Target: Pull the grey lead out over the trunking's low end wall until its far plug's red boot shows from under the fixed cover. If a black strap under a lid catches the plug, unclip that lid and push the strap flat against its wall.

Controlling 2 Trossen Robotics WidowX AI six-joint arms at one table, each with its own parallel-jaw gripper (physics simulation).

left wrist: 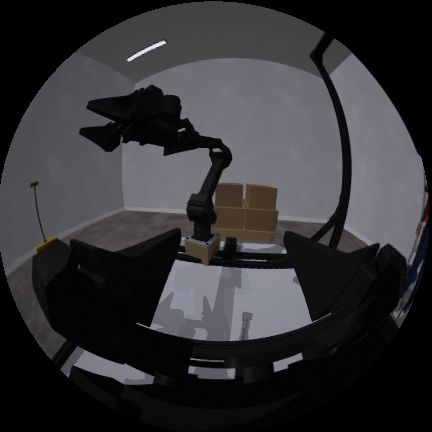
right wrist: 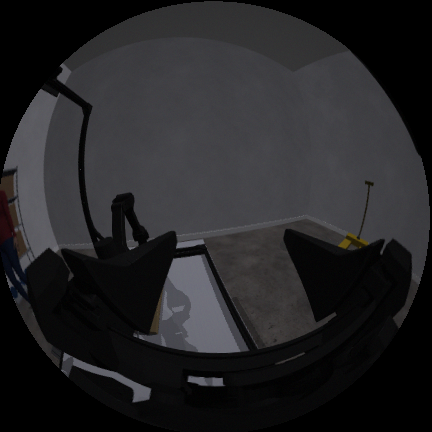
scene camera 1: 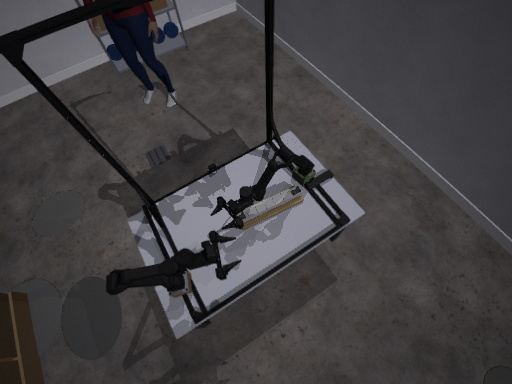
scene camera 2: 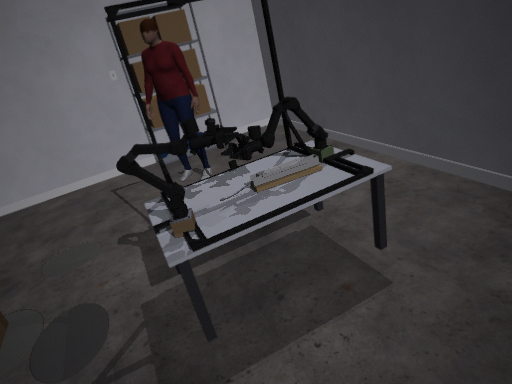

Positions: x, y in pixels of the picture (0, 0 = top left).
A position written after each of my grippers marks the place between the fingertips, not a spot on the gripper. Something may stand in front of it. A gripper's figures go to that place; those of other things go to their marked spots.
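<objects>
My right gripper [scene camera 1: 238, 249], 101 cm from the lens. Tan trunking [scene camera 1: 297, 198], 151 cm from the lens. Right gripper nearer to the lens than the trunking.
</objects>
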